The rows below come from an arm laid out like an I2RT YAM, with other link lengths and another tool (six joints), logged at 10 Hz.
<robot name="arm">
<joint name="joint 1" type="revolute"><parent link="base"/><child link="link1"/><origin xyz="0 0 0.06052" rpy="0 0 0"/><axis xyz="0 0 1"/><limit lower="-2.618" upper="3.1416"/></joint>
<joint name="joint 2" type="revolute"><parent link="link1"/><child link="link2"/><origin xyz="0.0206 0.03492 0.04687" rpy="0 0 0"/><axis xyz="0 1 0"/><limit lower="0" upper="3.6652"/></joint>
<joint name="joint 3" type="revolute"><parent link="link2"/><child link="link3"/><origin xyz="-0.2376 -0.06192 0" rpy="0 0 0"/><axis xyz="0 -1 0"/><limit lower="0" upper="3.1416"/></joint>
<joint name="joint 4" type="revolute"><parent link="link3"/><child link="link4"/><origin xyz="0.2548 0.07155 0.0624" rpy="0 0 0"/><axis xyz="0 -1 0"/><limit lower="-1.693" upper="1.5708"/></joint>
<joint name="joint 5" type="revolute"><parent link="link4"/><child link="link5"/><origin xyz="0.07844 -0.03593 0.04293" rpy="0 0 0"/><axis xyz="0 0 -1"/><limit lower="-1.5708" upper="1.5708"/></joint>
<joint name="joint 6" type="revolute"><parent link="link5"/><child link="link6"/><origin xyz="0.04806 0 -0.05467" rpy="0 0 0"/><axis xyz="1 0 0"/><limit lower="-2.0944" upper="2.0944"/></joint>
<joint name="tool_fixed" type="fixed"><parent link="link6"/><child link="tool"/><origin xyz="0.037 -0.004 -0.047" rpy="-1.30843 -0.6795 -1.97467"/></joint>
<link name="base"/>
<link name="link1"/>
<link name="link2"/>
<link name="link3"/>
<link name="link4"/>
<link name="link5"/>
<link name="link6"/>
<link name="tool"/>
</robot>
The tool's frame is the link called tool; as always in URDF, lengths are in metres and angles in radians.
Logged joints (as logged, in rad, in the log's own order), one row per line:
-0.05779 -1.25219 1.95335 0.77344 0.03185 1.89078
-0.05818 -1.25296 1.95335 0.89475 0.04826 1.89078
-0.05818 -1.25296 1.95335 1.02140 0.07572 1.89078
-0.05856 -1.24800 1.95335 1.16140 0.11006 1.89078
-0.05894 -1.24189 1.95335 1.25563 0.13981 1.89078
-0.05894 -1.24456 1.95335 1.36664 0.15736 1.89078
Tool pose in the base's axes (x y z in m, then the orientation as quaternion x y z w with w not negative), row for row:
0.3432 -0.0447 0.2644 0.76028 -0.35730 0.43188 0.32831
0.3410 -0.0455 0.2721 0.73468 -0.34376 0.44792 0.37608
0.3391 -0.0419 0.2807 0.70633 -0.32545 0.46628 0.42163
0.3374 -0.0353 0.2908 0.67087 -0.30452 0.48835 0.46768
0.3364 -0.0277 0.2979 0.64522 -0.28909 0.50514 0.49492
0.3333 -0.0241 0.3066 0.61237 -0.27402 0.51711 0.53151
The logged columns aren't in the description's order. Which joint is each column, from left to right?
Columns, left to right: joint 6, joint 4, joint 3, joint 5, joint 1, joint 2.
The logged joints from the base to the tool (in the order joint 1, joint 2, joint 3, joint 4, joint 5, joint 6), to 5 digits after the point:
0.03185 1.89078 1.95335 -1.25219 0.77344 -0.05779
0.04826 1.89078 1.95335 -1.25296 0.89475 -0.05818
0.07572 1.89078 1.95335 -1.25296 1.02140 -0.05818
0.11006 1.89078 1.95335 -1.24800 1.16140 -0.05856
0.13981 1.89078 1.95335 -1.24189 1.25563 -0.05894
0.15736 1.89078 1.95335 -1.24456 1.36664 -0.05894

